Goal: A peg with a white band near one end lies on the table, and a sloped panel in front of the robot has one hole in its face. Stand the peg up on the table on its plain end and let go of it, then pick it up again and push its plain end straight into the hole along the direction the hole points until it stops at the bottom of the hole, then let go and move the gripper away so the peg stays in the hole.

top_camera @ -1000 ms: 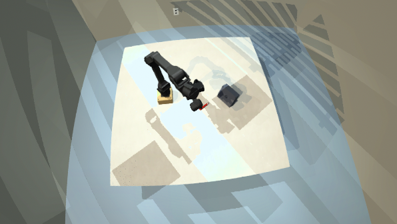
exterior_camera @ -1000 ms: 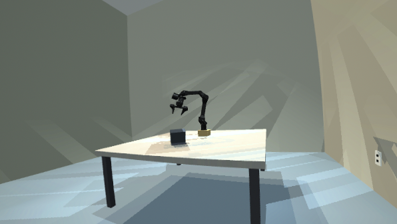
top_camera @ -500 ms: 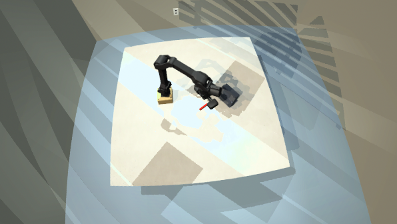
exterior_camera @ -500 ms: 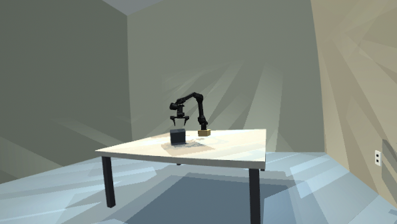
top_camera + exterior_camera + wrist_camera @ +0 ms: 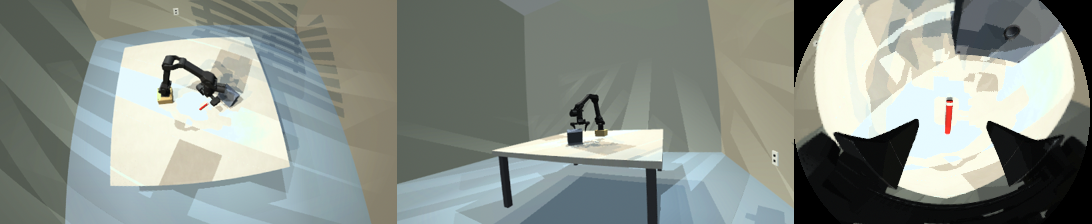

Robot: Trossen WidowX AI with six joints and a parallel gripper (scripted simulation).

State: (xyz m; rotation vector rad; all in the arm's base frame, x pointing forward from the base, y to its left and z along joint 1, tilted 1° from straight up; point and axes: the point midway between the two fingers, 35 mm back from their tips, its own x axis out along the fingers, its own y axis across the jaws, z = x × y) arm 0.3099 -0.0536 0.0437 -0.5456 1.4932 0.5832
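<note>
The red peg lies 70 mm below my gripper tip, 10 mm to the right of it and 10 mm behind it. From my gripper tip the other things lie so: grey sloped panel 150 mm ahead, 50 mm to the left, 10 mm below.
</note>
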